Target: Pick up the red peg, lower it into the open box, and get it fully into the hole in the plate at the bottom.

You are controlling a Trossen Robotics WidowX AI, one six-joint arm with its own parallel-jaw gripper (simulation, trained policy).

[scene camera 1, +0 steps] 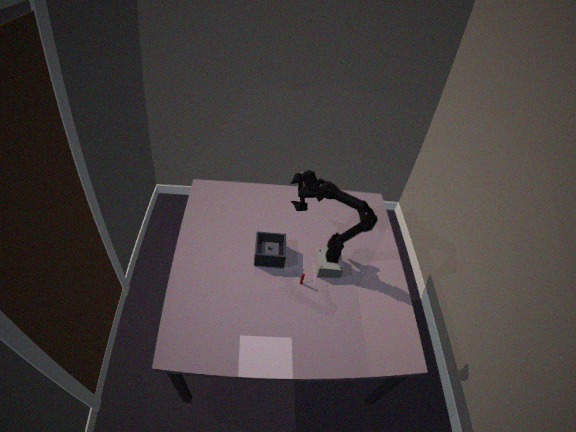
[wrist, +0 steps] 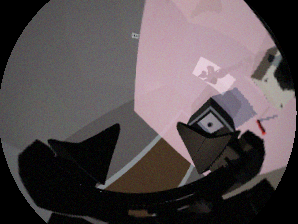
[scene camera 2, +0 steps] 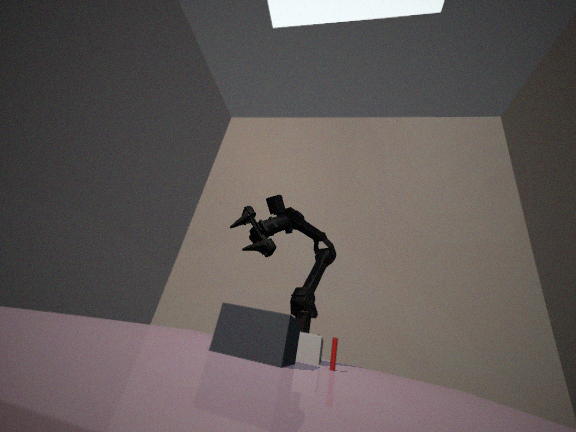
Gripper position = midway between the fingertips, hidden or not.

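Note:
There's the gripper [scene camera 2: 236, 238], and you'd find the same gripper [wrist: 149, 125] as well. Along with that there's a dark box [scene camera 2: 268, 337], and again the dark box [scene camera 1: 267, 260].

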